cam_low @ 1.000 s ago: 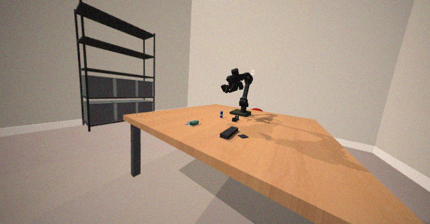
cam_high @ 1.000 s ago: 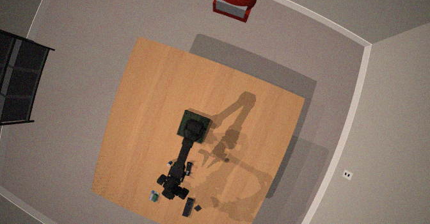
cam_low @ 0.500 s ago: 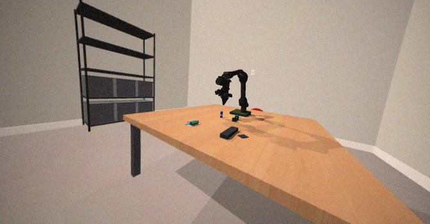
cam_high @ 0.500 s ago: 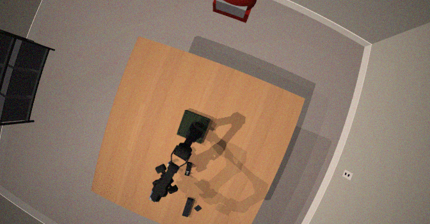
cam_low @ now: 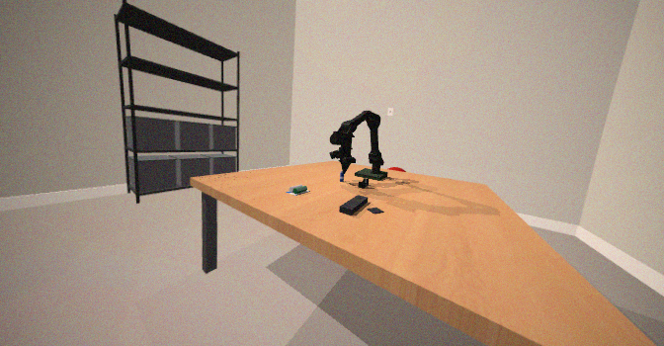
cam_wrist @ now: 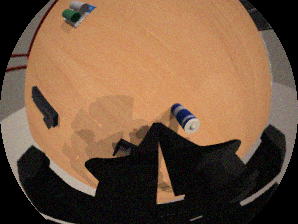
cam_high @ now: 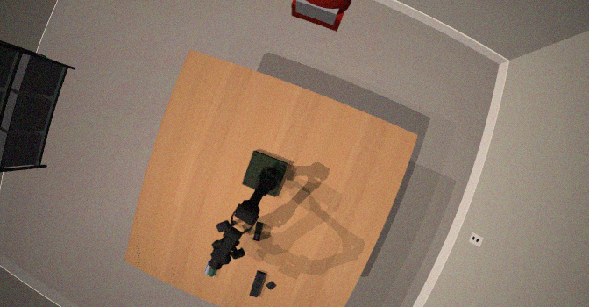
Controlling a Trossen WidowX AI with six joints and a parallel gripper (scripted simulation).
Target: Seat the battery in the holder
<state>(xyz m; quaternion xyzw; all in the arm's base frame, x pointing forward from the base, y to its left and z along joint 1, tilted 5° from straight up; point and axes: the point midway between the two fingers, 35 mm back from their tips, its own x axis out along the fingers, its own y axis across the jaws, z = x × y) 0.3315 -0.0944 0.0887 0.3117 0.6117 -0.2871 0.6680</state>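
Now: the blue battery 40 mm behind my gripper tip, 30 mm to the right of it and 30 mm below it. Also, from my gripper tip: long black block 280 mm ahead, 170 mm to the left, 40 mm below; then black square plate 270 mm ahead, 250 mm to the left, 60 mm below.
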